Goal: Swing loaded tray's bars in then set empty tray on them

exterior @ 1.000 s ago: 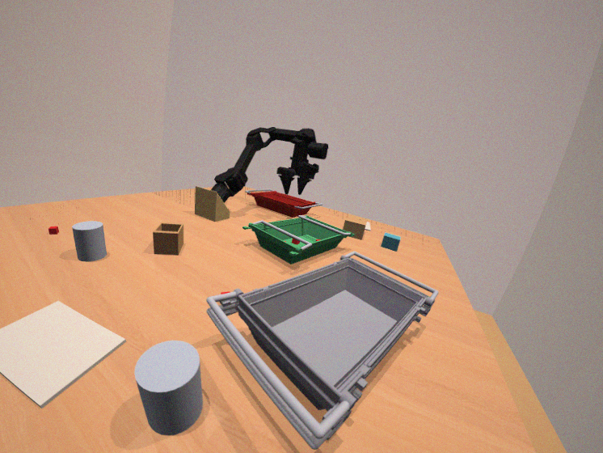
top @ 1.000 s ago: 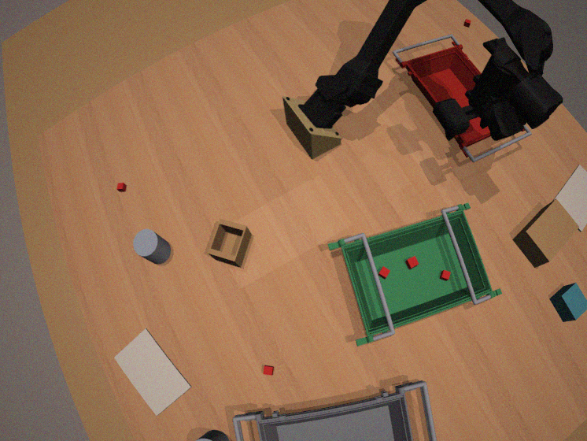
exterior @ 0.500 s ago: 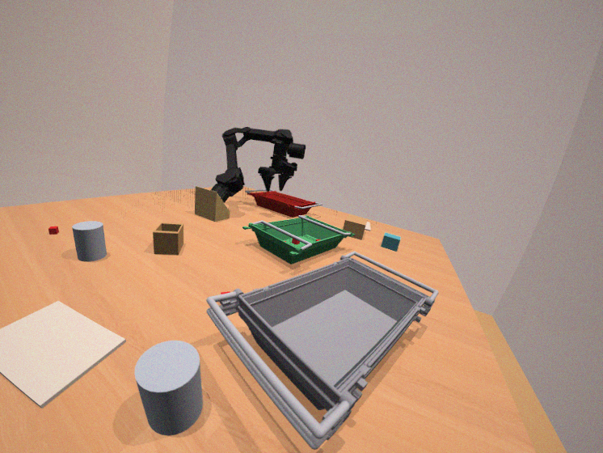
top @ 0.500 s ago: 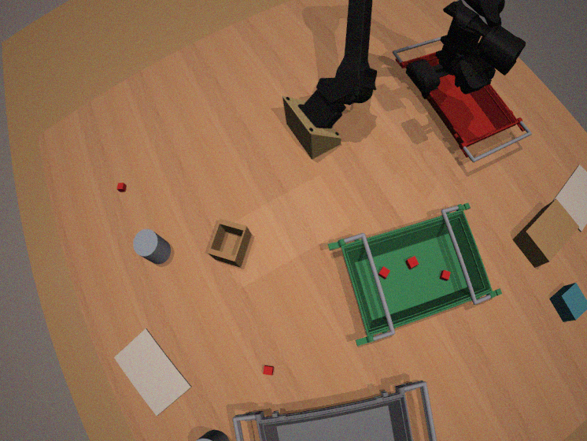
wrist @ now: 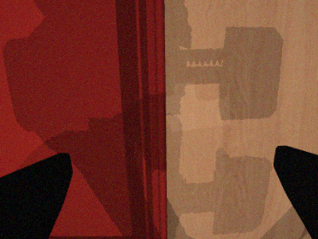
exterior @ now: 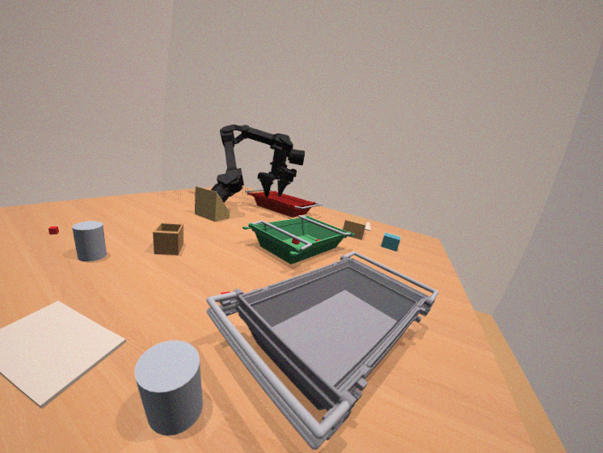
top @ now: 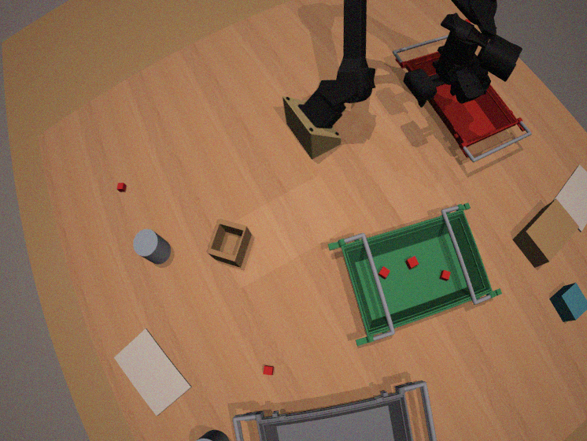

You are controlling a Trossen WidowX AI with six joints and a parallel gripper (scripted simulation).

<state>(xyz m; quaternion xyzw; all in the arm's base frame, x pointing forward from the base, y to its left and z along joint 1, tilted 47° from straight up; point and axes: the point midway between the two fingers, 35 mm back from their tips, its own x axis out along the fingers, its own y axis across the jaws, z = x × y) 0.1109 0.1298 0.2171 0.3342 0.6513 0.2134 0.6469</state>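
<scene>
The red tray is 90 mm to the left of my gripper tip, 30 mm below it and 10 mm ahead of it. The rest, counted from my gripper tip: box: 530 mm to the right, 60 mm below, 10 mm ahead; tan block: 370 mm ahead, 40 mm below, 20 mm to the left; teal cube: 520 mm ahead, 50 mm below, 30 mm to the right.
</scene>
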